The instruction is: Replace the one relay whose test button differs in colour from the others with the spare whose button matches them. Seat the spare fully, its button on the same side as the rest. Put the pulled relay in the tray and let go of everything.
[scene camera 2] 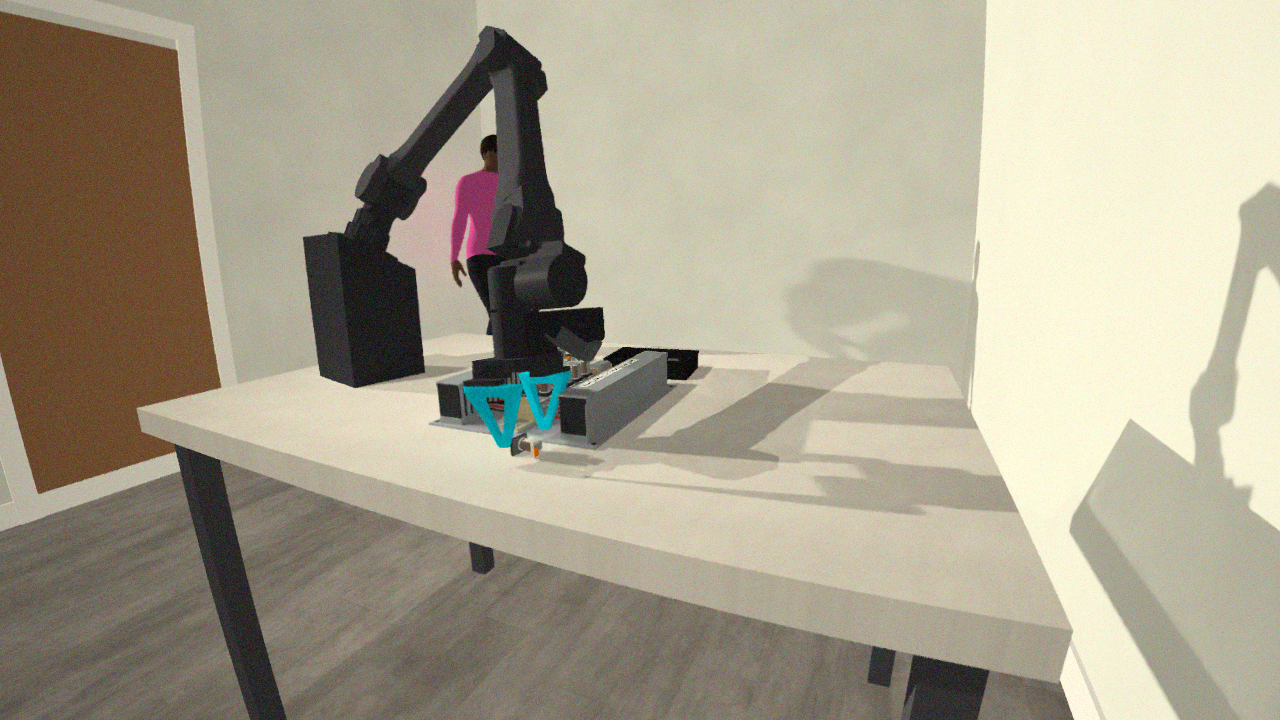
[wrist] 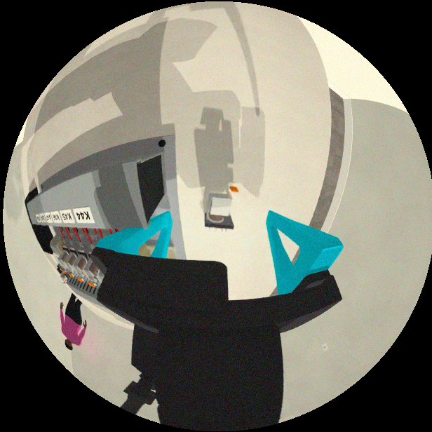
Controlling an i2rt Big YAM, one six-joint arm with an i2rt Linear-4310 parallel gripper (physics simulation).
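Frame: origin at the arm's base, x ahead, y left, z up, level; centimetres.
Seen in the pictures: gripper, between the fingertips: [scene camera 2: 525,437]; arm's base, origin of its link: [scene camera 2: 361,252].
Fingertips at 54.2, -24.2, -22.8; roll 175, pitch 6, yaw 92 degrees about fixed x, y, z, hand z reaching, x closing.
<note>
Offsets run from my fingertips to a thing's top centre, as dx, dy, dz. "spot": to the spot under its first point.
A loose relay {+0.3, -0.3, +0.1} [scene camera 2: 526,445] [wrist: 220,206] with a clear housing, a dark pinned base and an orange button [wrist: 234,189] lies on its side on the table, in front of the panel. My gripper [scene camera 2: 525,436] [wrist: 218,216] is open and empty, with its cyan fingertips low on either side of the loose relay and apart from it in the wrist view. Several seated relays [wrist: 80,264] stand in a row in the panel at the left of the wrist view; orange buttons show on some, and the arm hides part of the row. The black tray {spot: +7.1, +40.5, +0.8} [scene camera 2: 684,365] stands behind the panel.
A raised grey duct {+3.8, +19.9, +4.3} [scene camera 2: 626,385] [wrist: 112,200] with labels K44 and K45 borders the relay row, close to one finger. Another grey duct {-16.3, +19.8, +4.3} [scene camera 2: 454,399] stands on the panel's other side. The arm's black pedestal [scene camera 2: 362,308] is at the back left. A person in pink [scene camera 2: 474,210] [wrist: 73,327] stands beyond the table.
</note>
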